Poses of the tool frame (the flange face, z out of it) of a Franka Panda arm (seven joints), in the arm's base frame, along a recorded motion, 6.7 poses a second.
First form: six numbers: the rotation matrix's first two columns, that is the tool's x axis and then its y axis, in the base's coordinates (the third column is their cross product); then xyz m.
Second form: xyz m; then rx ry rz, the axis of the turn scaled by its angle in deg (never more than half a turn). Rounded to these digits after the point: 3 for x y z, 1 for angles.
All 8 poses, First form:
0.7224 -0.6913 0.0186 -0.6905 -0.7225 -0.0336 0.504 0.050 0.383
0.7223 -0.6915 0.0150 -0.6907 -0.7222 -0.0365 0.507 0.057 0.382
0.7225 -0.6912 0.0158 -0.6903 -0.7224 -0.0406 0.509 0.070 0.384
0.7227 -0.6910 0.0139 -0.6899 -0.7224 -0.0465 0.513 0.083 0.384
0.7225 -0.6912 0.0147 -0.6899 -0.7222 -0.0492 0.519 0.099 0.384
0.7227 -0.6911 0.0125 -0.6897 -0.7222 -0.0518 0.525 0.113 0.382
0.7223 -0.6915 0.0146 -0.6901 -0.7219 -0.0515 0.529 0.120 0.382
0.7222 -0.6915 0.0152 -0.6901 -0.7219 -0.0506 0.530 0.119 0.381
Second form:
0.504 0.050 0.383 -165.7 66.5 -2.7
0.507 0.057 0.382 -165.5 66.4 -2.5
0.509 0.070 0.384 -165.4 66.3 -2.7
0.513 0.083 0.384 -165.0 66.2 -2.7
0.519 0.099 0.384 -164.9 66.1 -2.8
0.525 0.113 0.382 -164.7 66.1 -2.7
0.529 0.120 0.382 -164.8 66.1 -2.9
0.530 0.119 0.381 -164.8 66.2 -2.9

